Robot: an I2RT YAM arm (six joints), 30 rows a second.
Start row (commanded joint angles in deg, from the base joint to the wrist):
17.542 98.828 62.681 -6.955 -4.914 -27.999
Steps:
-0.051 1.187 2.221 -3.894 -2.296 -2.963
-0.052 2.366 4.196 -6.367 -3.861 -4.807
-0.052 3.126 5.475 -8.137 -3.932 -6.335
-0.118 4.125 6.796 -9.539 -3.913 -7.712
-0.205 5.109 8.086 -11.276 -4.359 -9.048
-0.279 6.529 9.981 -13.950 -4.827 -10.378
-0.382 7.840 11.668 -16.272 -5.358 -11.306
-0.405 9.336 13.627 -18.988 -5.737 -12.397
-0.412 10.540 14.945 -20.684 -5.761 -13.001
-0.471 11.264 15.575 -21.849 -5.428 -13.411
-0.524 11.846 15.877 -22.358 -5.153 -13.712
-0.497 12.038 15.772 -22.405 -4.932 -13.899
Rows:
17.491 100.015 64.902 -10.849 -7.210 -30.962
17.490 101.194 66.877 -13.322 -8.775 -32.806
17.490 101.954 68.156 -15.092 -8.846 -34.334
17.424 102.953 69.477 -16.494 -8.827 -35.711
17.337 103.937 70.767 -18.231 -9.273 -37.047
17.263 105.357 72.662 -20.905 -9.741 -38.377
17.160 106.668 74.349 -23.227 -10.272 -39.305
17.137 108.164 76.308 -25.943 -10.651 -40.396
17.130 109.368 77.626 -27.639 -10.675 -41.000
17.071 110.092 78.256 -28.804 -10.342 -41.410
17.018 110.674 78.558 -29.313 -10.067 -41.711
17.045 110.866 78.453 -29.360 -9.846 -41.898

